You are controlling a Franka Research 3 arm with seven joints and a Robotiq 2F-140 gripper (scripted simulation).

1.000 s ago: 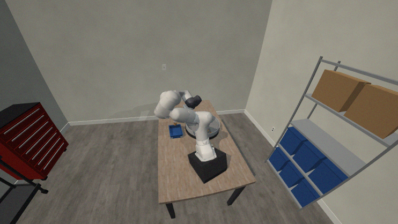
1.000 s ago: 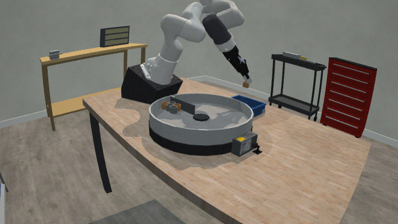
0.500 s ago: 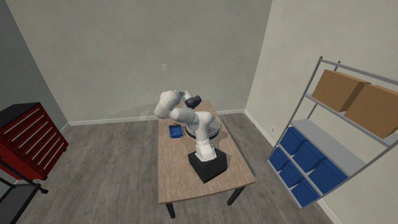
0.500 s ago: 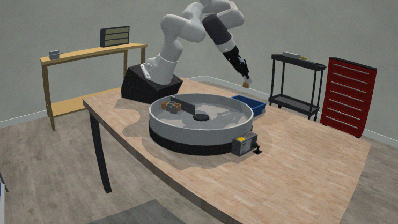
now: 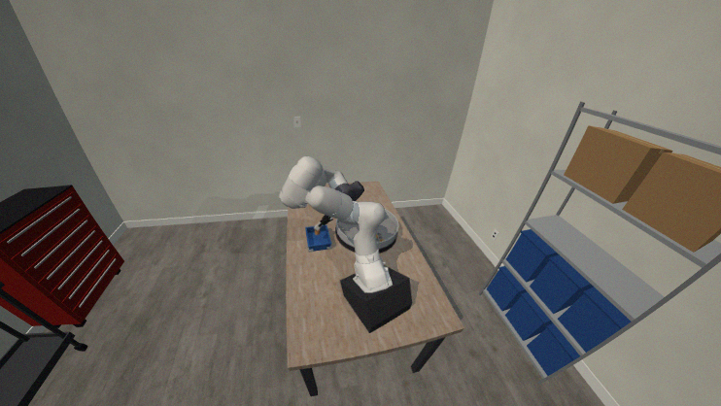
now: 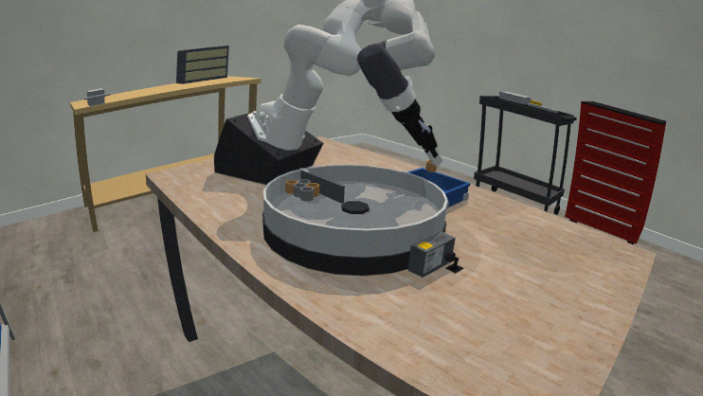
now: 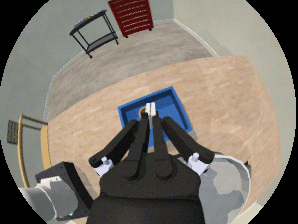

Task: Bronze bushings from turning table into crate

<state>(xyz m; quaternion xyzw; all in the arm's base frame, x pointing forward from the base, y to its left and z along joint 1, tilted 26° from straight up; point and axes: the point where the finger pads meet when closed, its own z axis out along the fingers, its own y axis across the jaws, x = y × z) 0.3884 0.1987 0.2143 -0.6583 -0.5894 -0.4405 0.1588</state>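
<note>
Now: the blue crate 1 cm to the left of my hand and 10 cm below it. The rest, counted from my hand: grey round turning table (4 cm ahead, 33 cm to the right, 7 cm below); grey turning table (5 cm ahead, 33 cm to the right, 7 cm below).
</note>
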